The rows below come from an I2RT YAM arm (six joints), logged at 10 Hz.
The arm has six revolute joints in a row. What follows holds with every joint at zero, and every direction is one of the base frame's. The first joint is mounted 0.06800 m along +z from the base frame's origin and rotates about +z. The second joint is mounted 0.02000 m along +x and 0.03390 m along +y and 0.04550 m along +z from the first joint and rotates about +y. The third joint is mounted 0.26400 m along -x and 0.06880 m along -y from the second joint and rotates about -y. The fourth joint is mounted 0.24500 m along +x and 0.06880 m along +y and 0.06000 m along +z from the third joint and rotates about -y. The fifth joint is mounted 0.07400 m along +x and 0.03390 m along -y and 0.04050 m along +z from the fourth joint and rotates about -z. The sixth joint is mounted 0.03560 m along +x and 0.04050 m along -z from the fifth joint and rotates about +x. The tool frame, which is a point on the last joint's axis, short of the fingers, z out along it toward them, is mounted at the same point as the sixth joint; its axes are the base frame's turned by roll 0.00, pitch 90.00 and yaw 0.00 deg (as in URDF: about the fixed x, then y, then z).
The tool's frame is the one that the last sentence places.
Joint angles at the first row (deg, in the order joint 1, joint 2, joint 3, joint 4, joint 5, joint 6):
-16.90, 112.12, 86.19, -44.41, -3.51, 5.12
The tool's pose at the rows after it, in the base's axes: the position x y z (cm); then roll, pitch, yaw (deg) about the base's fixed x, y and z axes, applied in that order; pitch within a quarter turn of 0, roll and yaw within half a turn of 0:
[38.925 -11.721 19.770 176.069 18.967 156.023]
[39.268 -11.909 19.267 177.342 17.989 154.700]
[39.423 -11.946 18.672 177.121 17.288 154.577]
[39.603 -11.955 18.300 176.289 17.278 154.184]
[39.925 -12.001 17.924 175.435 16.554 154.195]
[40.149 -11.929 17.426 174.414 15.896 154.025]
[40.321 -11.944 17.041 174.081 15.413 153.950]
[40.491 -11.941 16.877 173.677 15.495 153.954]
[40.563 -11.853 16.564 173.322 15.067 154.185]
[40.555 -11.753 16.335 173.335 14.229 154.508]
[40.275 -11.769 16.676 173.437 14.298 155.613]
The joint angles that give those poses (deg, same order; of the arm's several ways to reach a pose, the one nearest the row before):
-16.90, 113.23, 86.88, -44.36, -1.61, 6.69
-16.87, 114.70, 87.99, -45.11, -0.04, 8.01
-16.89, 115.59, 87.98, -44.88, -0.32, 8.15
-16.89, 116.13, 87.89, -44.13, -1.03, 8.53
-16.90, 117.24, 88.73, -44.45, -1.99, 8.54
-16.80, 118.12, 88.95, -44.26, -3.02, 8.83
-16.79, 118.87, 89.22, -44.21, -3.40, 8.94
-16.75, 119.27, 89.42, -43.86, -3.77, 8.98
-16.64, 119.70, 89.38, -43.77, -4.22, 8.88
-16.53, 120.07, 89.51, -44.37, -4.39, 8.71
-16.68, 119.30, 89.14, -44.81, -4.61, 7.49

